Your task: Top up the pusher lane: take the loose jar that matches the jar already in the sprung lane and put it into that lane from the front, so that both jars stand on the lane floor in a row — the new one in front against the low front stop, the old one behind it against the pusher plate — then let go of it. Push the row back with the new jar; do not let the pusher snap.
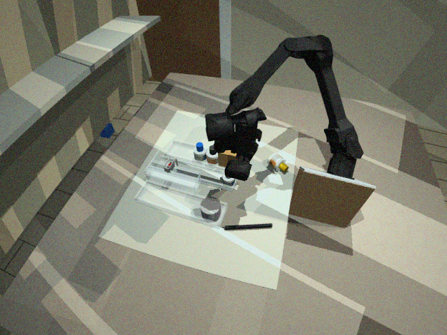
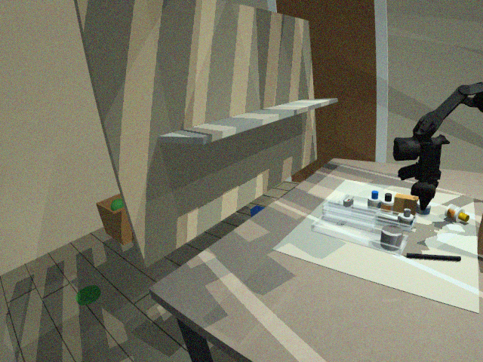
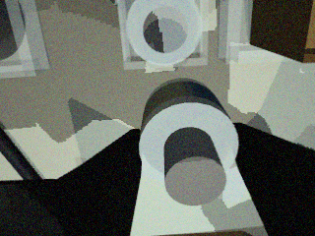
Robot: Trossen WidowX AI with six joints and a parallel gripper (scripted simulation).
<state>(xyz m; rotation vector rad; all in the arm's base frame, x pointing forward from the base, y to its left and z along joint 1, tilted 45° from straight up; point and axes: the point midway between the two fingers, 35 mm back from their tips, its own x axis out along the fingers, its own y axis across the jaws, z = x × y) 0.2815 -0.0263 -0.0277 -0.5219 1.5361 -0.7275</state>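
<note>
The grey cylinder lies 130 mm to the left of my gripper tip, 70 mm ahead of it and 50 mm below it. From my gripper tip the other things lie so: black rod 150 mm to the left, 80 mm below, 50 mm behind.
</note>
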